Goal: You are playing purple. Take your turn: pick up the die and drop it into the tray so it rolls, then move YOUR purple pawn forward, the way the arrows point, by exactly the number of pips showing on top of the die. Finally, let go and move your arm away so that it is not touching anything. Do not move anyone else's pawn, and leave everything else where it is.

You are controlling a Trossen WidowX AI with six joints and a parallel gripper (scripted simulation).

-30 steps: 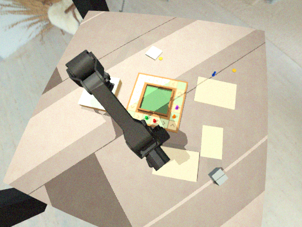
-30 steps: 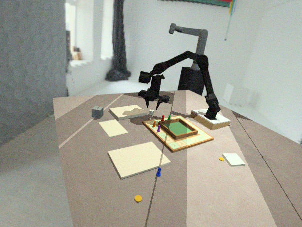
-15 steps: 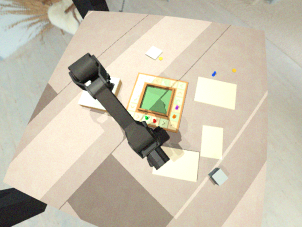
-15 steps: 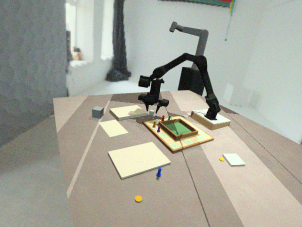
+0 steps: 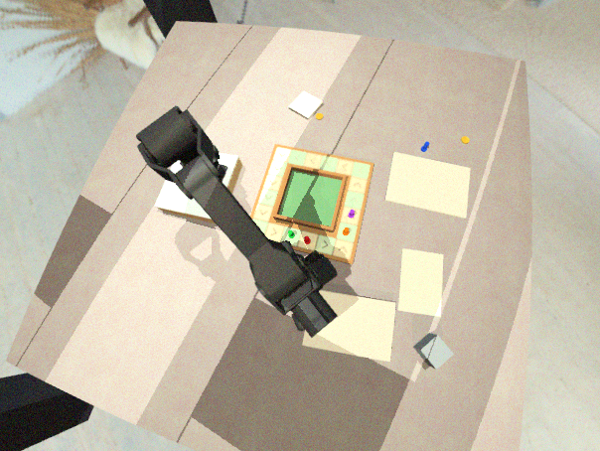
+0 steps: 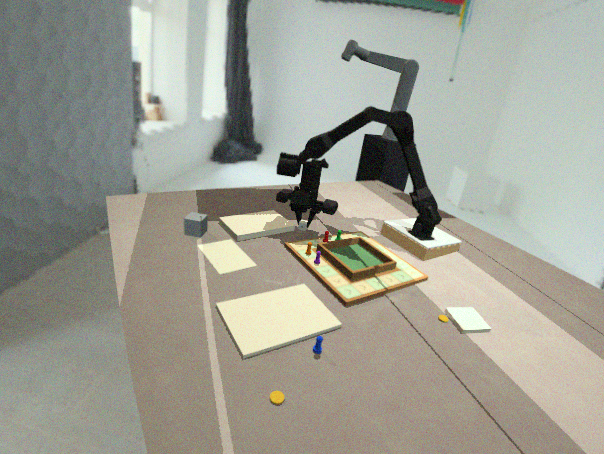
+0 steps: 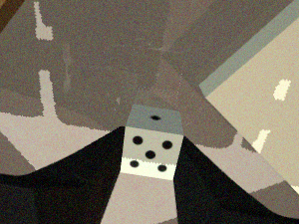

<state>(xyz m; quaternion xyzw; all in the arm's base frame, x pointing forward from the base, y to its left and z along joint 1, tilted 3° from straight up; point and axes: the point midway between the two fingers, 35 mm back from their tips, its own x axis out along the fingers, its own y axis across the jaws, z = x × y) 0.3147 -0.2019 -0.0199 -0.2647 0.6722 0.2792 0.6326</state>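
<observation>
Now: the purple pawn 22 cm to the left of my gripper tip, 7 cm ahead of it and 2 cm above it. From my gripper tip the other things lie so: die: right at my gripper tip; then red pawn: 12 cm to the left, 2 cm behind, 2 cm above; then green pawn: 12 cm to the left, 6 cm behind, 2 cm above.
</observation>
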